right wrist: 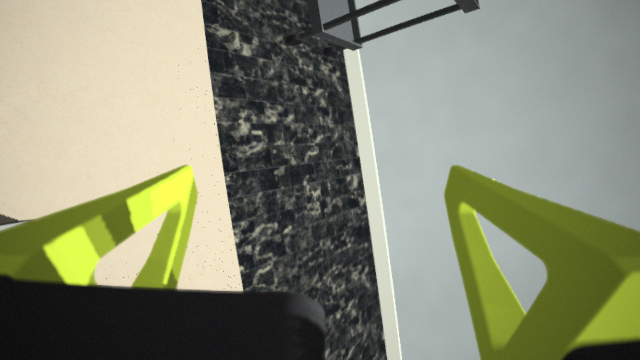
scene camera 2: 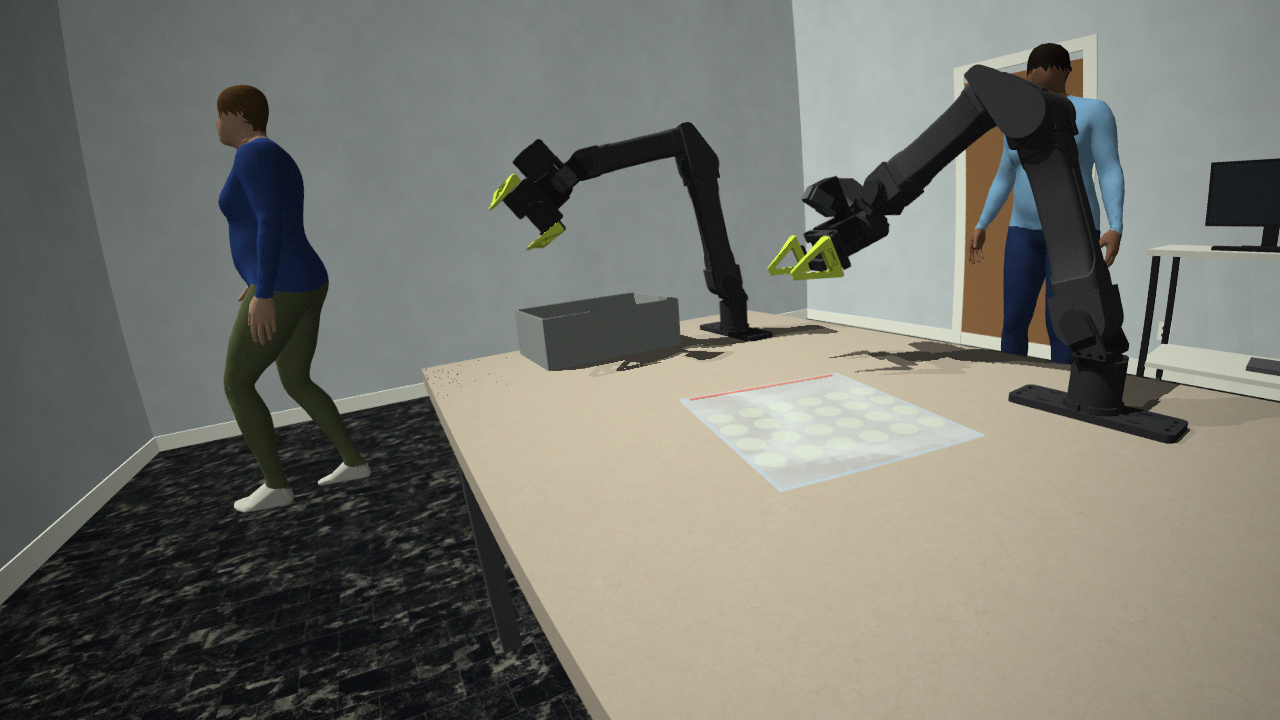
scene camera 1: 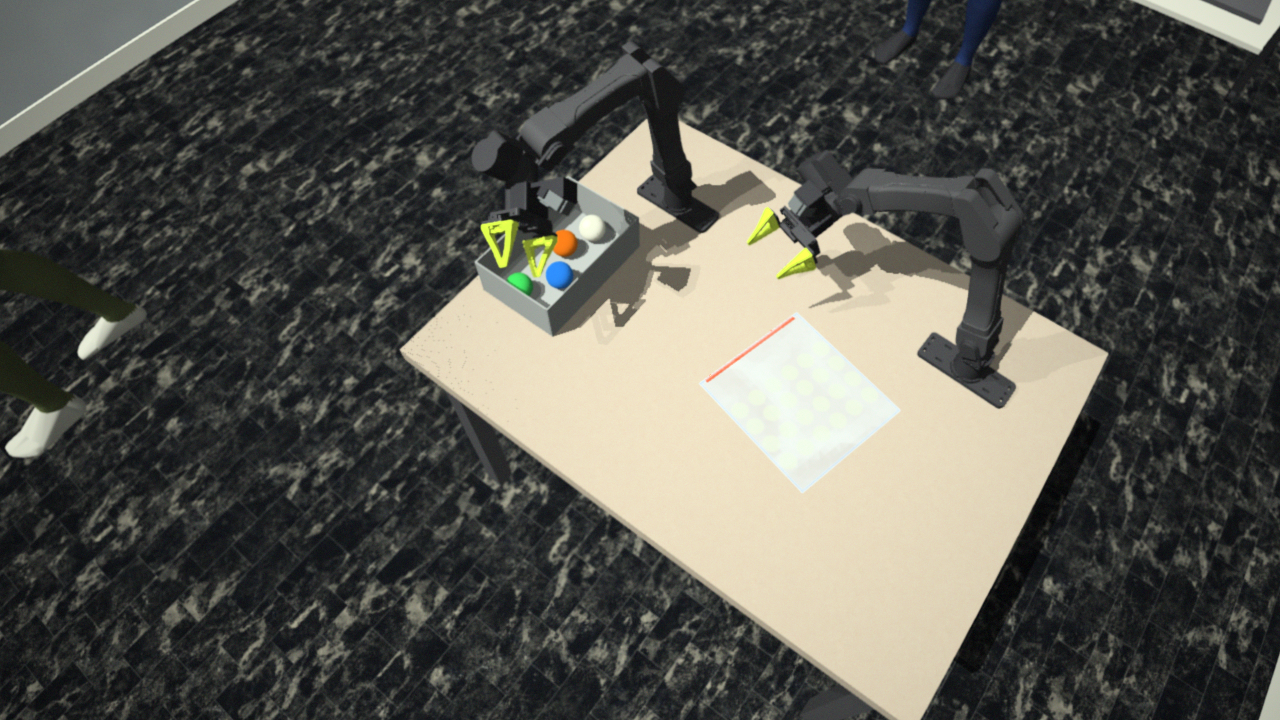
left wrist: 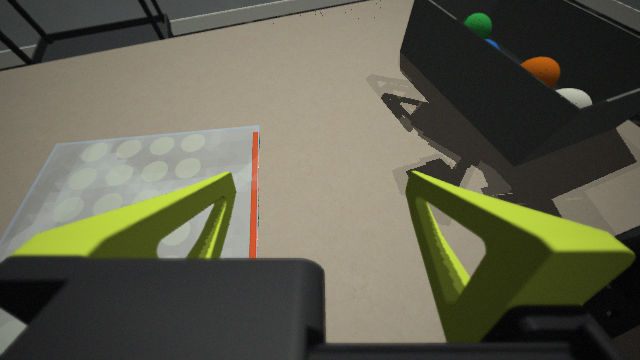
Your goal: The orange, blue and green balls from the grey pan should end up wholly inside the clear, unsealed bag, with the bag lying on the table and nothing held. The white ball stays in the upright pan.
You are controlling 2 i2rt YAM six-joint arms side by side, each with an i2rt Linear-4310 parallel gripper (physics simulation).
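The upright grey pan (scene camera 1: 581, 300) (scene camera 2: 617, 331) (left wrist: 465, 95) holds the orange ball (scene camera 1: 564, 242) (left wrist: 542, 71), blue ball (scene camera 1: 559, 274) (left wrist: 492, 44), green ball (scene camera 1: 520, 283) (left wrist: 478, 25) and white ball (scene camera 1: 592, 227) (left wrist: 575, 97). The clear bag (scene camera 1: 792, 416) (scene camera 2: 778, 474) (left wrist: 222, 150) lies flat on the table, with a red strip along one edge; no ball shows in it. My right gripper (scene camera 1: 520, 270) (scene camera 2: 509, 227) (right wrist: 320, 179) is open and empty, high above the pan. My left gripper (scene camera 1: 763, 260) (scene camera 2: 783, 275) (left wrist: 320, 181) is open and empty, raised above the table beyond the bag's red-edged side.
The table (scene camera 1: 626, 447) (scene camera 2: 805, 582) carries both arm bases, the right arm's (scene camera 1: 677, 202) (scene camera 2: 735, 331) close to the pan and the left arm's (scene camera 1: 966, 368) (scene camera 2: 1098, 411) to the right of the bag. Two people stand away from the table in scene camera 2.
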